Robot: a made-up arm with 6 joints.
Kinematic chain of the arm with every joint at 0, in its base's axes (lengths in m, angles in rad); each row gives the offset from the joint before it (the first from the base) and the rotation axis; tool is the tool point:
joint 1: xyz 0 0 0.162 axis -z
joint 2: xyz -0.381 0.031 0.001 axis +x
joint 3: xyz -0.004 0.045 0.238 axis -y
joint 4: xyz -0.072 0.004 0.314 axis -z
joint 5: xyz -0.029 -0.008 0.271 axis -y
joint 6: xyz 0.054 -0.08 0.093 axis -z
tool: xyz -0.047 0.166 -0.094
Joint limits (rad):
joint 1: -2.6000..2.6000
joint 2: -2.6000..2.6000
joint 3: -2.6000..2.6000
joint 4: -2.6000..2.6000
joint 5: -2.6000..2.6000
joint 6: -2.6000..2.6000
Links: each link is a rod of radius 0.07 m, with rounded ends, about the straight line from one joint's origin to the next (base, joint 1, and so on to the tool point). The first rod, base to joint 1, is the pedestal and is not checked.
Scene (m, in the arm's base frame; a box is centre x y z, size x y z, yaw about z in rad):
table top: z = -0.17
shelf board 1: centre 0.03 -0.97 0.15 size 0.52 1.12 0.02 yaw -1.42
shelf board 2: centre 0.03 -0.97 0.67 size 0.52 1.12 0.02 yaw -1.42
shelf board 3: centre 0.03 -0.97 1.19 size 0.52 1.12 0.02 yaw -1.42
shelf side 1: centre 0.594 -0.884 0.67 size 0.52 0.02 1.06 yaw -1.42
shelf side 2: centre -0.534 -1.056 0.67 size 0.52 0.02 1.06 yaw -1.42
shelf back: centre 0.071 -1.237 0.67 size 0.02 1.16 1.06 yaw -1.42
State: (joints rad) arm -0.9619 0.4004 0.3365 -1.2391 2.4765 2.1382
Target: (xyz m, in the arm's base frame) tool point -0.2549 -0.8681 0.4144
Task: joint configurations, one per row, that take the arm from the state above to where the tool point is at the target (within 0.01 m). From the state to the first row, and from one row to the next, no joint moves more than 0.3 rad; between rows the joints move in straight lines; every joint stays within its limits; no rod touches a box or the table.
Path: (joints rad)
1: -0.6867 0.3958 0.0894 -1.3284 2.5382 2.2696
2: -0.4116 0.3912 -0.1577 -1.4177 2.6000 2.4009
3: -0.1527 0.5031 -0.2834 -1.4450 2.6000 2.4408
4: 0.1062 0.6151 -0.4092 -1.4723 2.6000 2.4806
5: 0.3650 0.7270 -0.5350 -1.4995 2.6000 2.5204
6: 0.6239 0.8389 -0.6607 -1.5268 2.6000 2.5602
7: 0.8828 0.9508 -0.7865 -1.5541 2.6000 2.6000
8: 0.5914 0.9992 -0.5663 -1.4811 2.6000 2.5259
9: 0.3000 1.0475 -0.3461 -1.4082 2.6000 2.4518
10: 0.0086 1.0958 -0.1259 -1.3352 2.6000 2.3777

